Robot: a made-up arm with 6 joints.
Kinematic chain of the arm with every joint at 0, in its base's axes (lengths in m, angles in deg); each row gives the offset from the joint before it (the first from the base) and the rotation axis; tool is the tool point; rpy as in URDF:
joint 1: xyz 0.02 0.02 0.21 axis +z
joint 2: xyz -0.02 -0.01 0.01 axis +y
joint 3: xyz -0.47 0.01 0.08 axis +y
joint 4: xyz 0.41 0.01 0.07 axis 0.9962 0 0.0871
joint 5: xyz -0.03 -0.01 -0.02 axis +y
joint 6: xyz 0.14 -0.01 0.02 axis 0.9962 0 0.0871
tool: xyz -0.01 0 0.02 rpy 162.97 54.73 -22.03
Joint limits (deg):
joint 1: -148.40..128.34
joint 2: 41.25..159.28
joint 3: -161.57..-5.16
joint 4: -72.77..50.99
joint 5: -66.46..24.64
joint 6: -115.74..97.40
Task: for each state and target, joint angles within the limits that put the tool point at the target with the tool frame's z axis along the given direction. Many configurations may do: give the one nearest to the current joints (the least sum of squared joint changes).
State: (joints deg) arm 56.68 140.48 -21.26 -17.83 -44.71 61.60
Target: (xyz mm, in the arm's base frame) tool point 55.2 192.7 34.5 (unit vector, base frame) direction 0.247 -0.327 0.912
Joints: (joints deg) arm 64.10 135.25 -5.56 -57.58 -27.20 48.52
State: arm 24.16 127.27 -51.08 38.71 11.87 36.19
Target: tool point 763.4 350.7 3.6 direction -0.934 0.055 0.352
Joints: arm 26.05 154.17 -101.11 27.27 -8.58 27.39
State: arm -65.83 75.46 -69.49 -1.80 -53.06 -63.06
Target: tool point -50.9 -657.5 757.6 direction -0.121 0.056 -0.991
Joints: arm -94.39 116.95 -113.67 12.50 -64.21 -47.26
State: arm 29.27 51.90 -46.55 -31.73 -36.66 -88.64
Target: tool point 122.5 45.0 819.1 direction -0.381 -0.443 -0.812
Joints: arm 21.26 41.25 -50.86 15.77 -49.96 -114.78
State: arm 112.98 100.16 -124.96 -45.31 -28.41 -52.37
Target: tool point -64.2 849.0 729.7 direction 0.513 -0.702 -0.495
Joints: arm 95.30 137.09 -156.00 -35.92 0.60 -37.39
